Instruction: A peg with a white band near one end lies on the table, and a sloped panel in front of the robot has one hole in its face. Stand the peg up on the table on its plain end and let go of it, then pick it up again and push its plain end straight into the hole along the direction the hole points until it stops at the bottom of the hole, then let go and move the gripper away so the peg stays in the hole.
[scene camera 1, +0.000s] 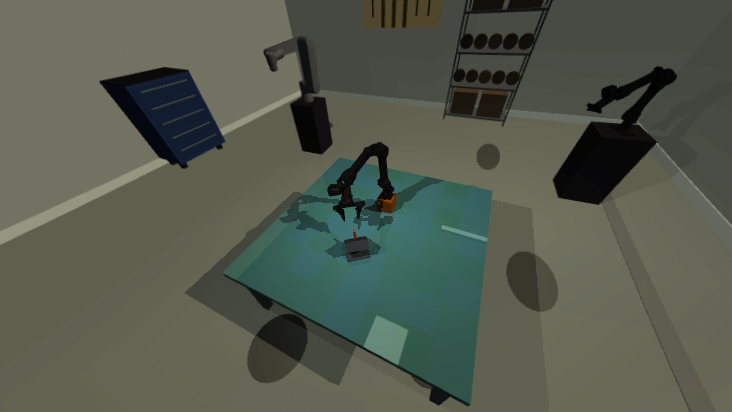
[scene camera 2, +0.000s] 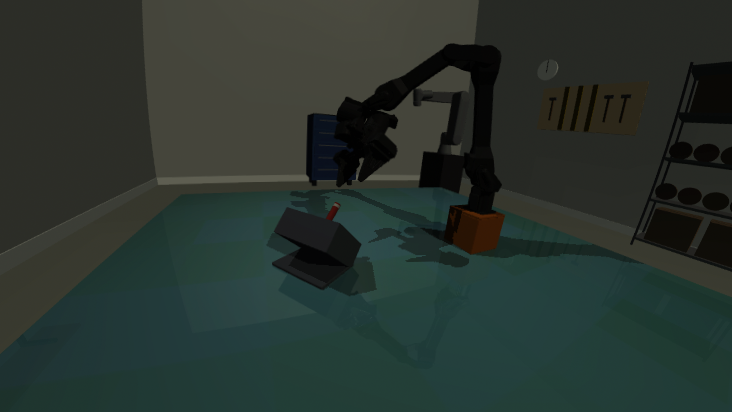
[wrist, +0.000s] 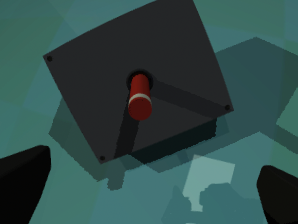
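Scene camera 2: my gripper (scene camera 2: 348, 184), open, holding nothing. Wrist view: gripper (wrist: 159, 169), red peg (wrist: 140, 103), dark sloped panel (wrist: 90, 70).
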